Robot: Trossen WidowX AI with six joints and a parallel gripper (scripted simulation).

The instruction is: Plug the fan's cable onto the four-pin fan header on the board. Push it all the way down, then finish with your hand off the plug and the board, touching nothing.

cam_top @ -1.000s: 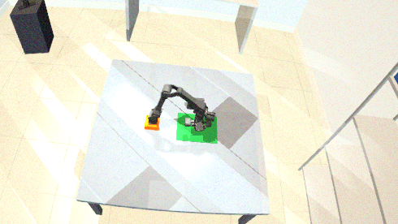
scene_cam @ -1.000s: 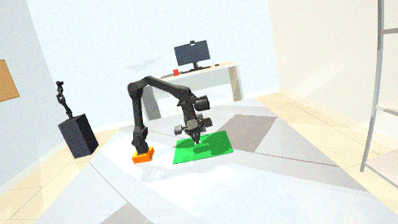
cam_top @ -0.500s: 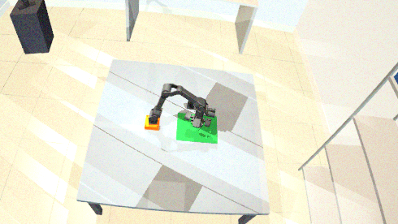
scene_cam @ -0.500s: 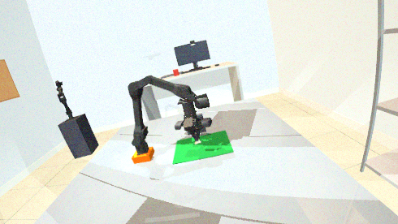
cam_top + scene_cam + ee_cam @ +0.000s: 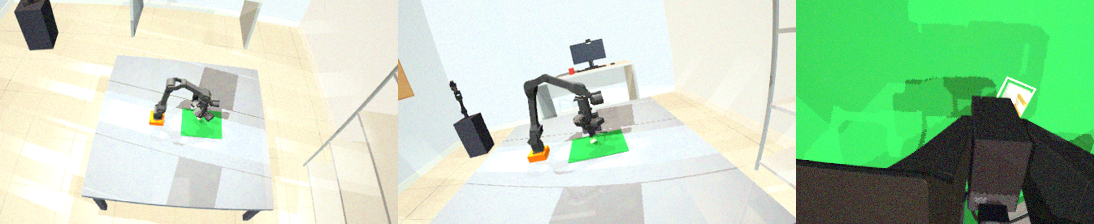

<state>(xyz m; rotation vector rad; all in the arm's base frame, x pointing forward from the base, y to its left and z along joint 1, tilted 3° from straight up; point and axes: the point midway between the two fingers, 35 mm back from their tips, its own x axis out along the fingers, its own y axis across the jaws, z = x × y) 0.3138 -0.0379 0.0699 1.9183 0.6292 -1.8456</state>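
The green circuit board lies 8 cm below my gripper tip, 2 cm to the right of it and 2 cm ahead of it. Also, from my gripper tip: dark fan plug 1 cm ahead, 1 cm above; fan 16 cm to the left, 2 cm ahead.
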